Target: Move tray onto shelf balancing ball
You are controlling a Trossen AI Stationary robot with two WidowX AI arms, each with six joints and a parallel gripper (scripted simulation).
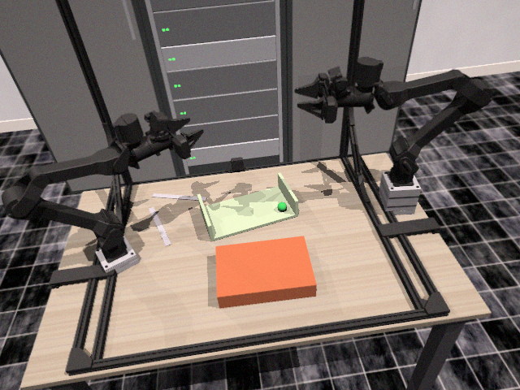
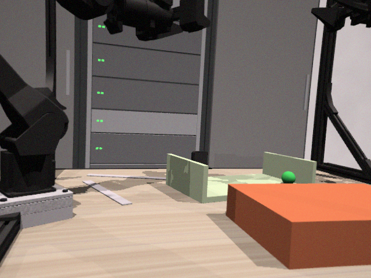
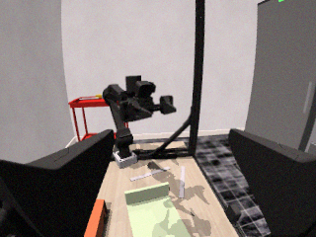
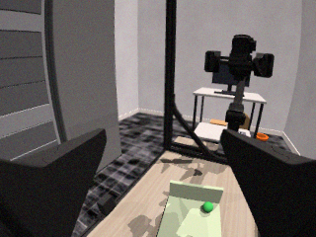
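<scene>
The green ball lies 41 cm below my left hand, 8 cm to the right of it and 1 cm behind it. Round my left hand: shelf 39 cm below, 24 cm ahead, 20 cm to the right; pale green tray 42 cm below, 20 cm to the right, 4 cm behind.
</scene>
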